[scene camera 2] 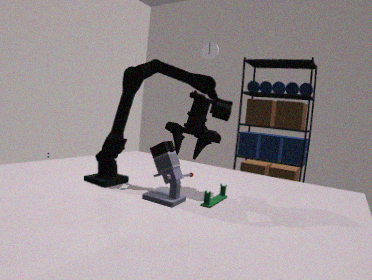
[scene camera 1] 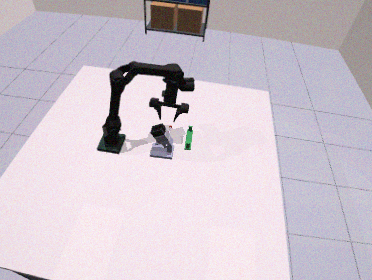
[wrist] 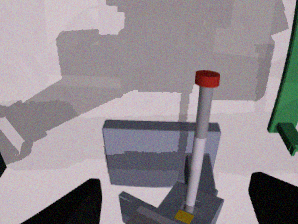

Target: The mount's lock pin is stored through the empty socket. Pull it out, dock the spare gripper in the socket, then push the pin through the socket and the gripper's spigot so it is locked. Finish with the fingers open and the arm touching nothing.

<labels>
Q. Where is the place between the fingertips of my gripper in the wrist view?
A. At 178, 187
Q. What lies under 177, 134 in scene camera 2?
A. My gripper.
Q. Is my gripper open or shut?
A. Open.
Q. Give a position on a lock pin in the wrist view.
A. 207, 80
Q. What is my gripper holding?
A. Nothing.
</labels>
